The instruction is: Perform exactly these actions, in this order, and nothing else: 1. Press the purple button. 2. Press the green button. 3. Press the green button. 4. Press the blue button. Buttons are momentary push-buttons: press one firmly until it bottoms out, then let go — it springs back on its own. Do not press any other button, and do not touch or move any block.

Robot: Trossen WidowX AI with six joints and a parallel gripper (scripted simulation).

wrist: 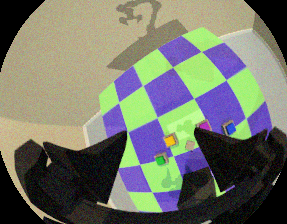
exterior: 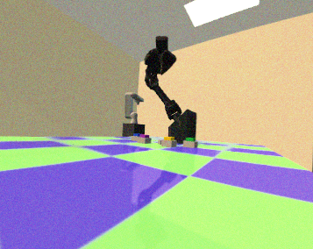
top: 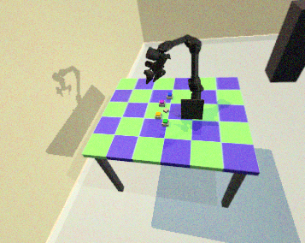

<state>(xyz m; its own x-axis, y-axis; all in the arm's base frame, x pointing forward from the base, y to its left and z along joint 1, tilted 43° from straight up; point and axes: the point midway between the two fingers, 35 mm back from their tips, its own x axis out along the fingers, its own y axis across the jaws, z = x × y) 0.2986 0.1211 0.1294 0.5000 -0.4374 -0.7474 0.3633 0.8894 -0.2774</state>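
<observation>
Now: gripper tip 50 mm past the purple button, 80 mm to the left of it and 240 mm above it. From my gripper tip the other things lie so: blue button: 100 mm behind, 180 mm to the right, 240 mm below; green button: 100 mm behind, 130 mm to the left, 240 mm below; small grey block: 90 mm behind, 10 mm to the right, 260 mm below.
</observation>
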